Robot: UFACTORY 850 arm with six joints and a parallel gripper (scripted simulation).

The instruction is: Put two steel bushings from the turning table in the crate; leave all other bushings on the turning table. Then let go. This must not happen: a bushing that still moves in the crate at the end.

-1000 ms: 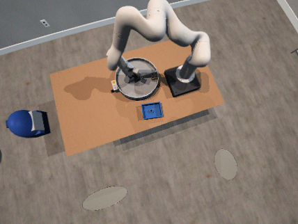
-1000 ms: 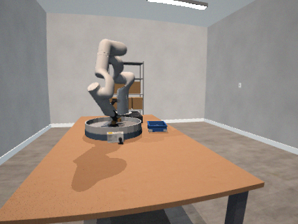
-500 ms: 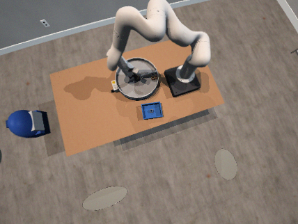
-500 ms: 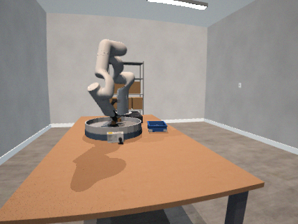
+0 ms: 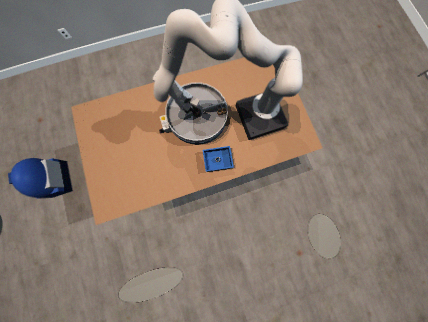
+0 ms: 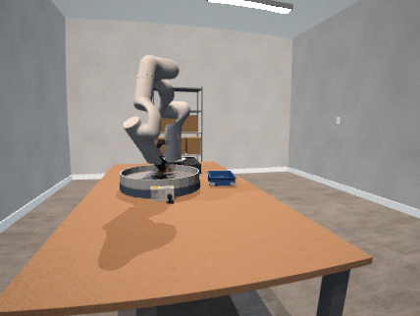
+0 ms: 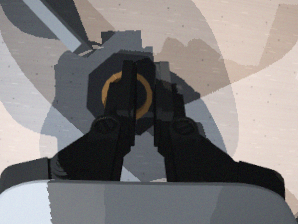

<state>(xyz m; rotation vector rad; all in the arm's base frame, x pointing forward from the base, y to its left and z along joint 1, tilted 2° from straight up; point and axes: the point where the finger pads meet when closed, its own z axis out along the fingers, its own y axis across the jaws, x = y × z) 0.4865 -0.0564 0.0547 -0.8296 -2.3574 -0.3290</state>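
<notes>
Now: the grey turning table 6 cm below my hand, 1 cm to the right of it and 1 cm behind it. Round my hand: blue crate 34 cm to the left, 8 cm below, 8 cm behind.
</notes>
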